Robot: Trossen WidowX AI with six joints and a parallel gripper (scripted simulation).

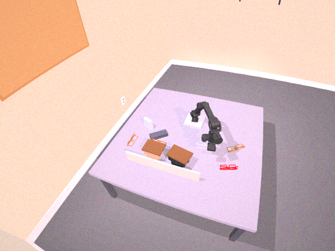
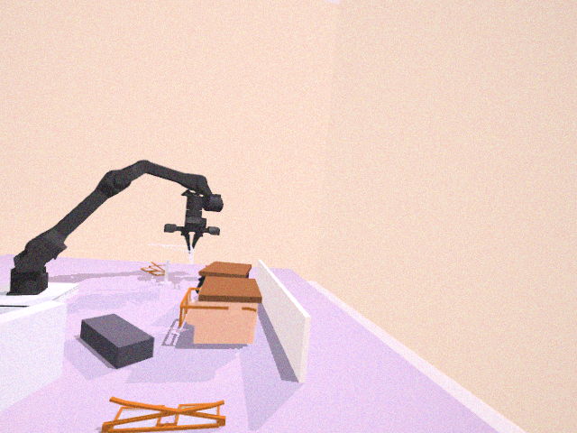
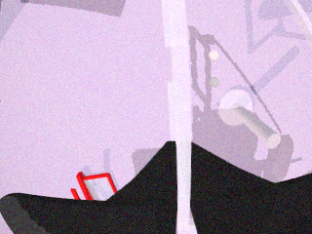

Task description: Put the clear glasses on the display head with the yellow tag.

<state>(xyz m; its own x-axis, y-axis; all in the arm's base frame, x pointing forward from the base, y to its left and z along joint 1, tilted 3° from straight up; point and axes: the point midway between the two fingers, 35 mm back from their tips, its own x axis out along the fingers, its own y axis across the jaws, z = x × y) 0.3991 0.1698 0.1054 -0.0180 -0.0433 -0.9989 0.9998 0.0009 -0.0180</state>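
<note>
Now: the white stand 7 cm behind my gripper tip, 2 cm to the left of it and 9 cm below it. Also, from my gripper tip: dark head (7 cm ahead, 22 cm to the right, 6 cm below); then tan head (3 cm ahead, 44 cm to the right, 6 cm below); then white panel (19 cm ahead, 36 cm to the right, 6 cm below).
</note>
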